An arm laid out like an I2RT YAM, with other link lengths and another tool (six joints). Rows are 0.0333 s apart.
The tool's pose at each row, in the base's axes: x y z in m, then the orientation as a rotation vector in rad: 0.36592, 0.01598, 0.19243, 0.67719, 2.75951, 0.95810; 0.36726, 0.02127, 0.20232, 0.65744, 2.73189, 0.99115; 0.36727, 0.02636, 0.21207, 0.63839, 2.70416, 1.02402; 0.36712, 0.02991, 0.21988, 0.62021, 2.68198, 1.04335; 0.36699, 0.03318, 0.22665, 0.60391, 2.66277, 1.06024; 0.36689, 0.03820, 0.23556, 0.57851, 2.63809, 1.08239; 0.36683, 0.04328, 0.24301, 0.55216, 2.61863, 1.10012; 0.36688, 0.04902, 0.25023, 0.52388, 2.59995, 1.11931; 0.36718, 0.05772, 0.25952, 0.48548, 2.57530, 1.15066; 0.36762, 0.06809, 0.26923, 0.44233, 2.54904, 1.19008; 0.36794, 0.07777, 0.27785, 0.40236, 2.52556, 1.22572; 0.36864, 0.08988, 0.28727, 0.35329, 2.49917, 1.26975
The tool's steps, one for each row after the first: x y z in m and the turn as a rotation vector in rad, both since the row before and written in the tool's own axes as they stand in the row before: 0.00136, 0.01028, -0.00449, -0.03122, -0.00878, -0.01217; 0.00229, 0.00974, -0.00457, -0.03126, -0.00833, -0.01160; 0.00162, 0.00753, -0.00379, -0.02167, -0.00918, -0.01241; 0.00138, 0.00674, -0.00304, -0.01900, -0.00759, -0.01107; 0.00194, 0.00945, -0.00339, -0.02529, -0.00882, -0.01714; 0.00183, 0.00858, -0.00209, -0.02092, -0.00590, -0.01775; 0.00187, 0.00894, -0.00130, -0.02171, -0.00398, -0.01856; 0.00253, 0.01247, -0.00050, -0.03223, -0.00169, -0.02373; 0.00274, 0.01392, 0.00078, -0.03805, 0.00228, -0.02507; 0.00237, 0.01266, 0.00147, -0.03448, 0.00349, -0.02293; 0.00253, 0.01478, 0.00331, -0.04154, 0.00775, -0.02700
